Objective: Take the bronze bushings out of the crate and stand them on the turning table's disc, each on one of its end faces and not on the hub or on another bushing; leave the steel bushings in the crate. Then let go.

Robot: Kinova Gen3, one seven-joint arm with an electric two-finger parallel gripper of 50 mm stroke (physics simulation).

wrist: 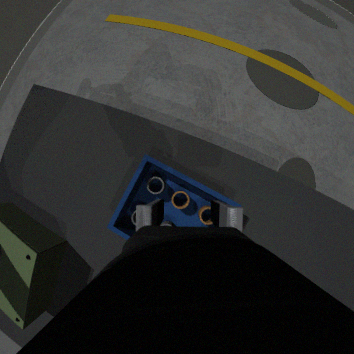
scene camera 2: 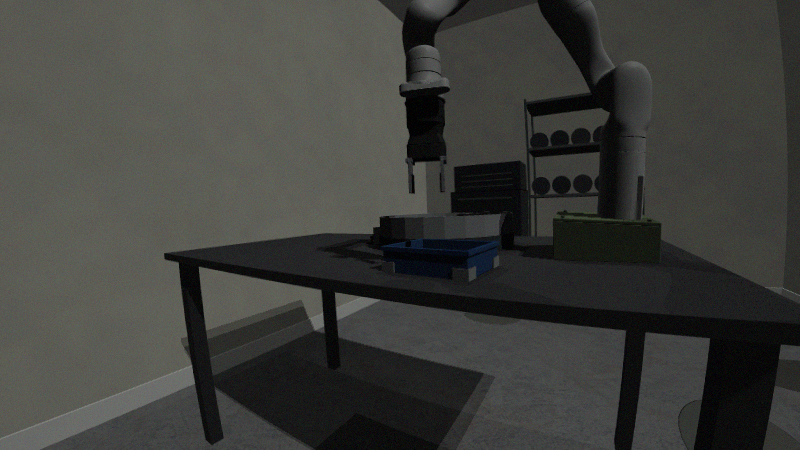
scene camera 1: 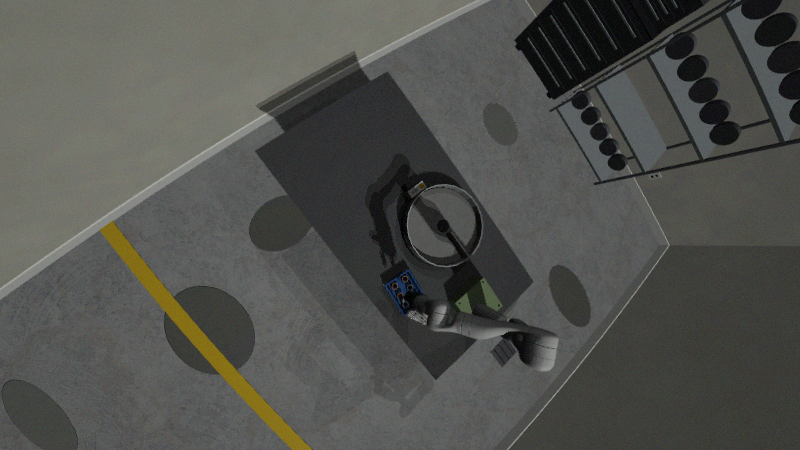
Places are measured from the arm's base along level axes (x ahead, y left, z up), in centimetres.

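Where they show: gripper, fingertip midpoint: (wrist: pixel 186 209) (scene camera 2: pixel 427 192) (scene camera 1: pixel 405 300); arm's base at its link origin: (scene camera 2: pixel 618 217) (scene camera 1: pixel 480 312).
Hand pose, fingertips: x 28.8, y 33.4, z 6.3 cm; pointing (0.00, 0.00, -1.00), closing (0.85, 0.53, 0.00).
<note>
Things, the pixels of their centre, and the offset from my fingertips. "spot": a spot on its surface instead.
- blue crate at the middle of its body: (wrist: pixel 173 215) (scene camera 2: pixel 441 256) (scene camera 1: pixel 405 291) dx -0.3, dy -3.5, dz -12.6 cm
- steel bushing at the middle of its body: (wrist: pixel 156 185) dx -6.0, dy -0.6, dz -13.3 cm
- turning table's disc at the middle of its body: (scene camera 1: pixel 442 225) dx +20.7, dy -36.6, dz -9.8 cm
- dark central hub at the middle of its body: (scene camera 1: pixel 443 225) dx +20.7, dy -36.6, dz -9.3 cm
- raised rim at a spot on its surface: (scene camera 1: pixel 407 223) spot: dx +30.7, dy -18.5, dz -5.4 cm
- dark bar at a spot on its surface: (scene camera 1: pixel 457 242) spot: dx +10.1, dy -38.2, dz -5.9 cm
The blue crate (scene camera 1: pixel 393 301) (scene camera 2: pixel 425 266) (wrist: pixel 127 192) stands on the table. Several bushings stand in it. In the wrist view, one bronze bushing (wrist: pixel 188 200) is fully visible and another bronze bushing (wrist: pixel 200 215) is partly behind the right finger. A steel bushing (wrist: pixel 147 185) is near the crate's corner; two others are partly hidden by the gripper. Scene camera 1 shows a third bronze bushing. My gripper (scene camera 2: pixel 427 191) (wrist: pixel 186 209) is open and empty, pointing down above the crate. The turning table's disc (scene camera 1: pixel 465 215) has a dark central hub (scene camera 1: pixel 443 225); no bushing shows on it.
A raised rim (scene camera 1: pixel 407 223) surrounds the disc, and a dark bar (scene camera 1: pixel 457 242) runs outward from the hub. A green box (scene camera 1: pixel 487 289) (scene camera 2: pixel 606 241) (wrist: pixel 30 267) stands on the table beside the turning table. A black tool chest (scene camera 2: pixel 489 177) and a shelf rack (scene camera 2: pixel 565 150) stand beyond the table.
</note>
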